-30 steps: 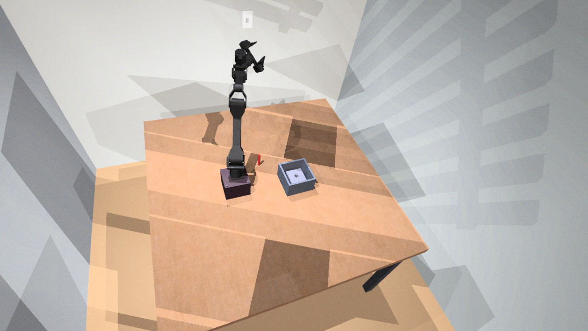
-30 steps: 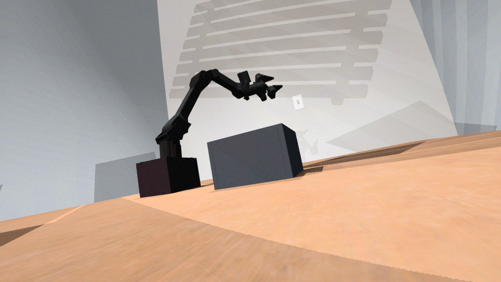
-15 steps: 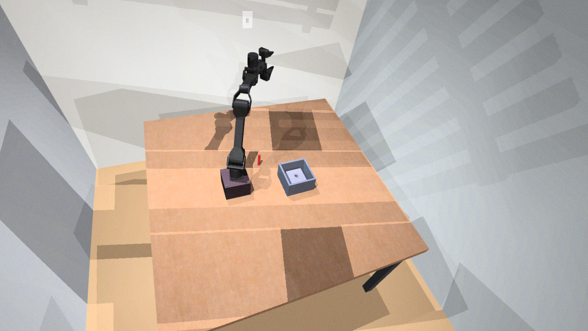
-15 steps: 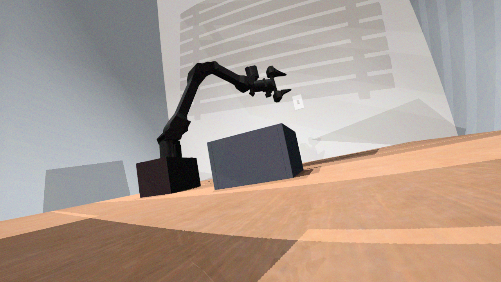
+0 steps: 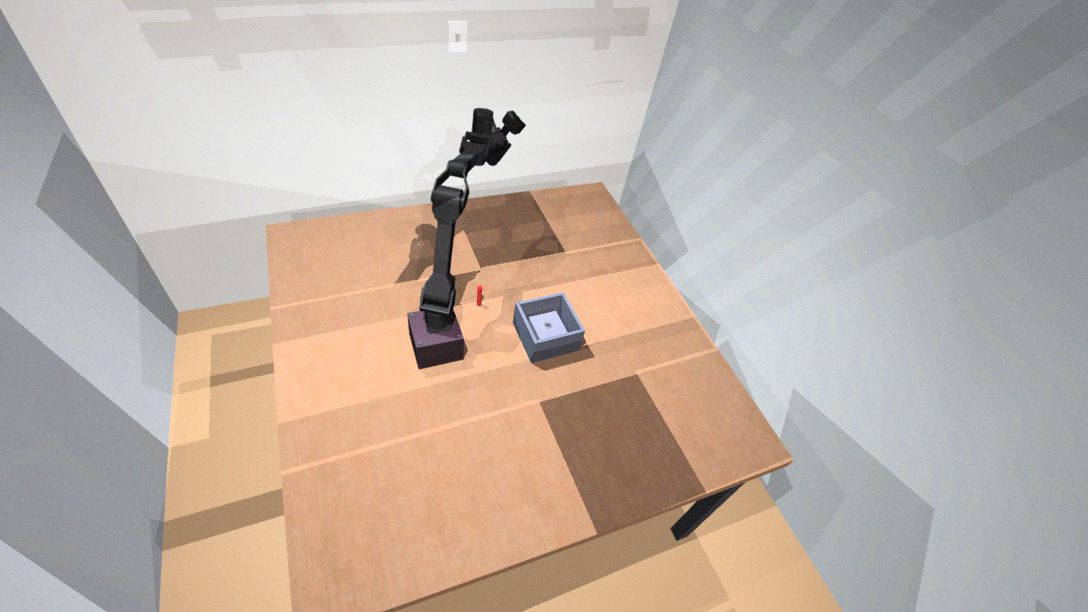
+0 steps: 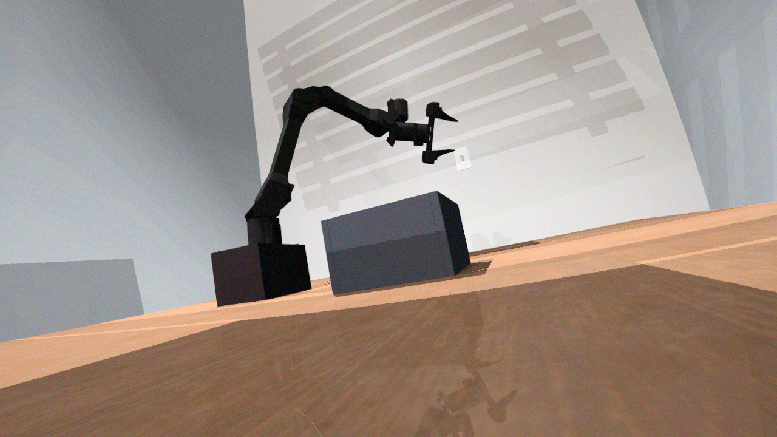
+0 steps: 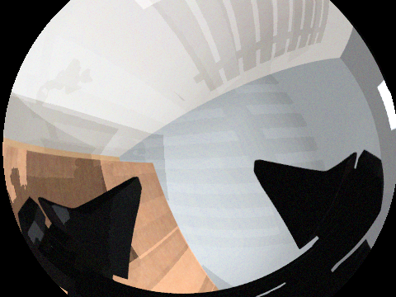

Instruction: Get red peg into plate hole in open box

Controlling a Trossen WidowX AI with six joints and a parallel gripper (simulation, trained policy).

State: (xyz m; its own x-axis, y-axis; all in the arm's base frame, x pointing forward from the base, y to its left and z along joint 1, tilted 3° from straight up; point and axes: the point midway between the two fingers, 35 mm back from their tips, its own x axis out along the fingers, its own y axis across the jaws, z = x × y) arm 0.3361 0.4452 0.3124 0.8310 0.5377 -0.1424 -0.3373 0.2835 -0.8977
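Right now the red peg is 36 cm to the right of my gripper tip, 33 cm below it and 21 cm behind it. The rest, counted from my gripper tip: pale plate (53 cm to the right, 33 cm below, 5 cm behind); then grey box (53 cm to the right, 35 cm below, 5 cm behind).
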